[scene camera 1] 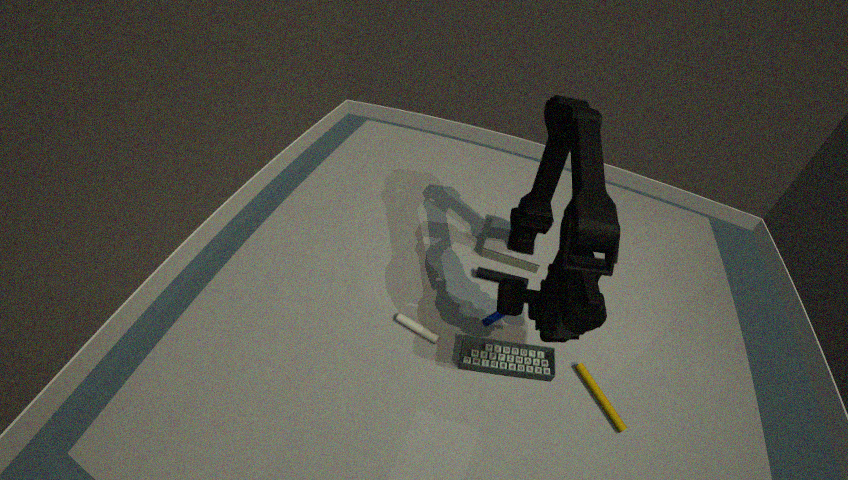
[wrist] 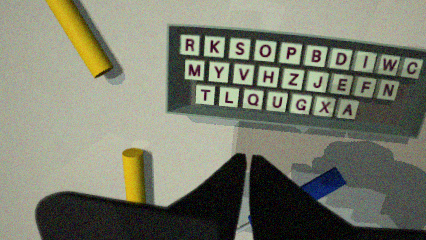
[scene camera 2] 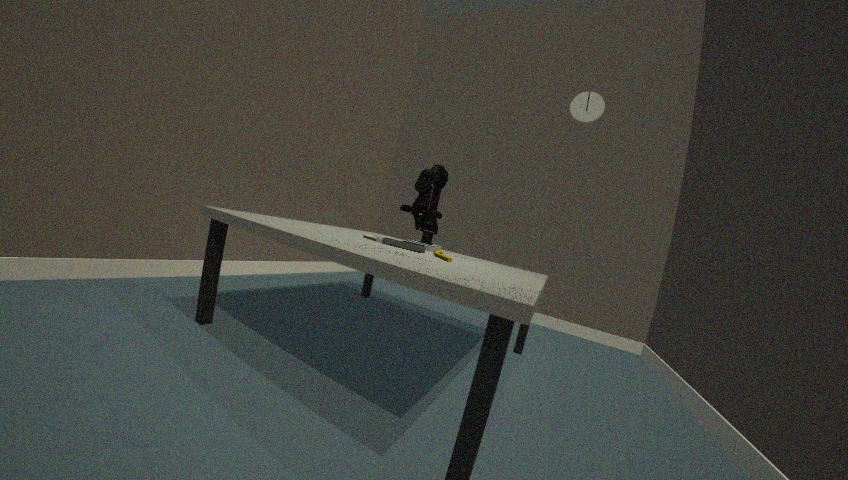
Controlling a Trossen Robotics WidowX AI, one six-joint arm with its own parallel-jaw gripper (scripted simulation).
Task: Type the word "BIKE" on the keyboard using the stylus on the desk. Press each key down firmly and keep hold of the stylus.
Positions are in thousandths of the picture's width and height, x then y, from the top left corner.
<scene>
In view: my gripper (scene camera 1: 635, 684), a blue stylus (wrist: 778, 752) and a yellow stick (wrist: 313, 690).
My gripper also shows in the wrist view (wrist: 581, 681).
</scene>
